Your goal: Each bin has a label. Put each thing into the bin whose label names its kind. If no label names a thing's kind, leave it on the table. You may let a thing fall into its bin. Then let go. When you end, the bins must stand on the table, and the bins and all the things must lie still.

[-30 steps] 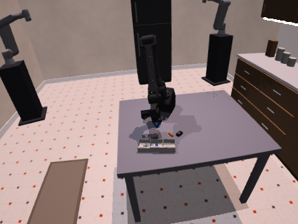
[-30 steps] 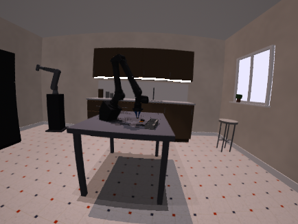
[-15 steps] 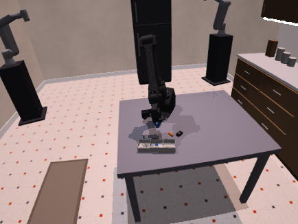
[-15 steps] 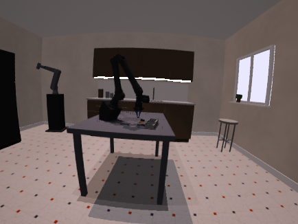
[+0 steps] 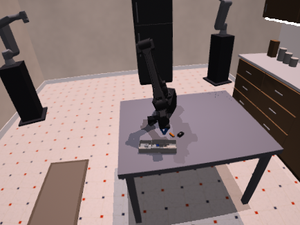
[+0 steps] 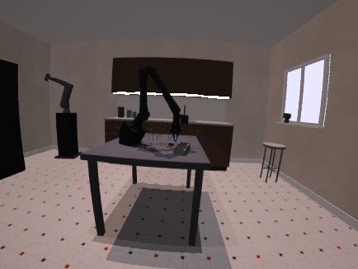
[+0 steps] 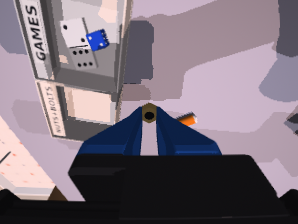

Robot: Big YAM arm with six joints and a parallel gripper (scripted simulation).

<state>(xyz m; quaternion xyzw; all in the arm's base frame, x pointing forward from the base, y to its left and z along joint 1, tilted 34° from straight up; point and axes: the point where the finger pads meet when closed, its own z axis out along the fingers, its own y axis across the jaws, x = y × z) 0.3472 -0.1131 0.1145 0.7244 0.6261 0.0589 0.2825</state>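
Now: hand 70 mm to the left of the white domino, 60 mm short of it and 60 mm above it. The rest, counted from my hand: small brass nut (10 mm below); orange cylinder (80 mm to the left, 70 mm below, 30 mm behind); blue die (70 mm to the right, 60 mm below, 40 mm ahead).
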